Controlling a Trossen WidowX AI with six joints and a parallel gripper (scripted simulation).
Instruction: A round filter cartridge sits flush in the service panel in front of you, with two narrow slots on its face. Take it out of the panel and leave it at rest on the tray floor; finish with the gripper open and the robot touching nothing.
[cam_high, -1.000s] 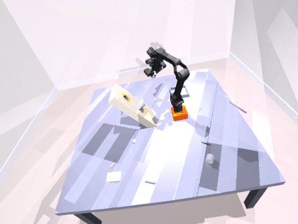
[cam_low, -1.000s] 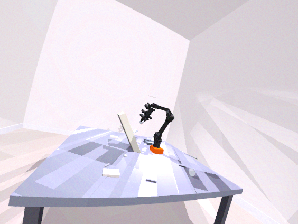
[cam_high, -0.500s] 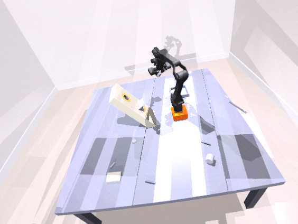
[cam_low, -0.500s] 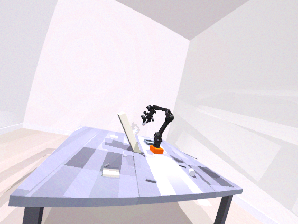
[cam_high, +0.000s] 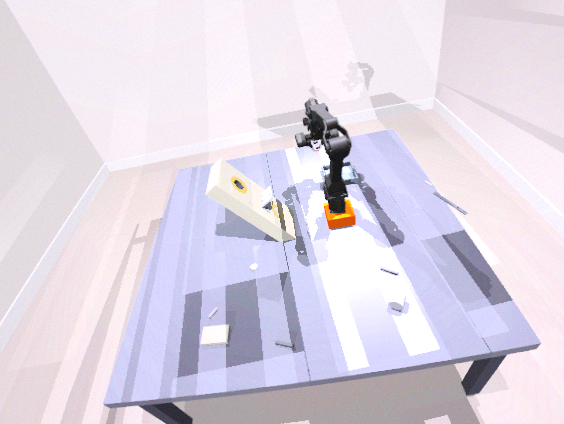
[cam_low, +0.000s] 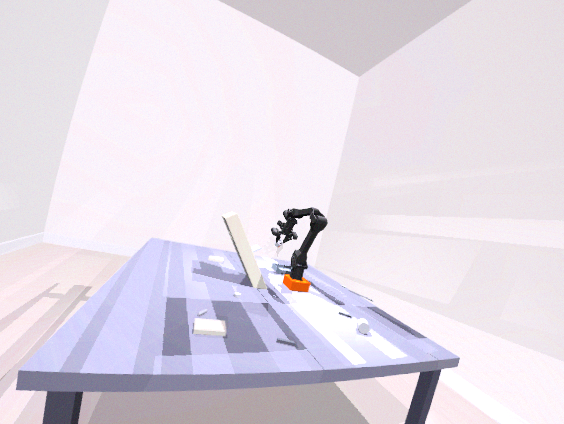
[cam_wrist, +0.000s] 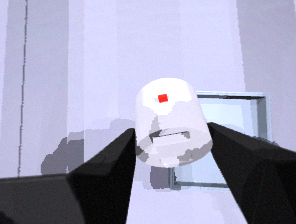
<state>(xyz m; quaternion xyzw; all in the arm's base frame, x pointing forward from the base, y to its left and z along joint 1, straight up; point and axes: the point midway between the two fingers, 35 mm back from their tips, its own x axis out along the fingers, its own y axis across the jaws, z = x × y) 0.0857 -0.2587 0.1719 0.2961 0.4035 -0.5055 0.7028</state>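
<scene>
Now: gripper tip 9 cm past the tray, 1 cm to the left of it and 18 cm above it. The rest, counted from my gripper tip: cream service panel: 24 cm ahead, 34 cm to the left, 2 cm below; then white round filter cartridge: right at my gripper tip.
</scene>
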